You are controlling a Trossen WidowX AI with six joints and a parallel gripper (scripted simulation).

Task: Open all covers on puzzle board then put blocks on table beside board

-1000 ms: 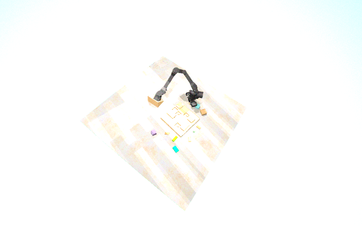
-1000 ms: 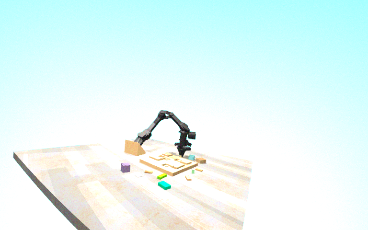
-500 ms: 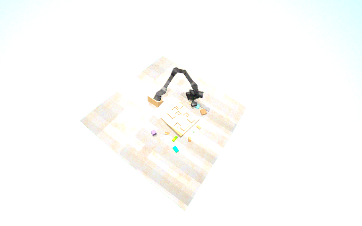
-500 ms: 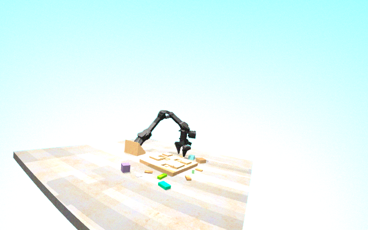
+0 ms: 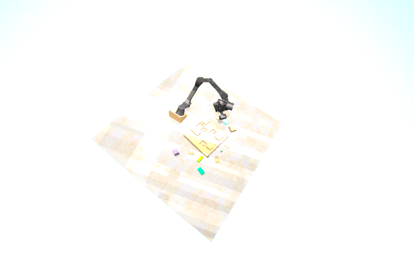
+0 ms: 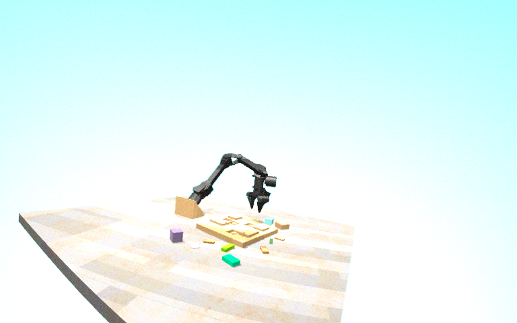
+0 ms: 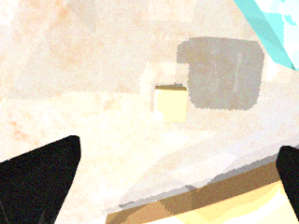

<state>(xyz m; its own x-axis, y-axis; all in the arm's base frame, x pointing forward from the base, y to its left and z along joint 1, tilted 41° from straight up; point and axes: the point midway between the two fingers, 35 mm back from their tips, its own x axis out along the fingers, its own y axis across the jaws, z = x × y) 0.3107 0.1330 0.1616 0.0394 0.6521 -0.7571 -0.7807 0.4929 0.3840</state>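
Now: gripper tip 10 mm short of the tan puzzle board, 210 mm to the left of it and 40 mm above it. The rest, counted from my gripper tip: light cyan block 90 mm ahead, 10 mm to the left, 50 mm below; then purple cube 130 mm behind, 520 mm to the right, 40 mm below; then bright green bar 70 mm ahead, 450 mm to the right, 60 mm below.
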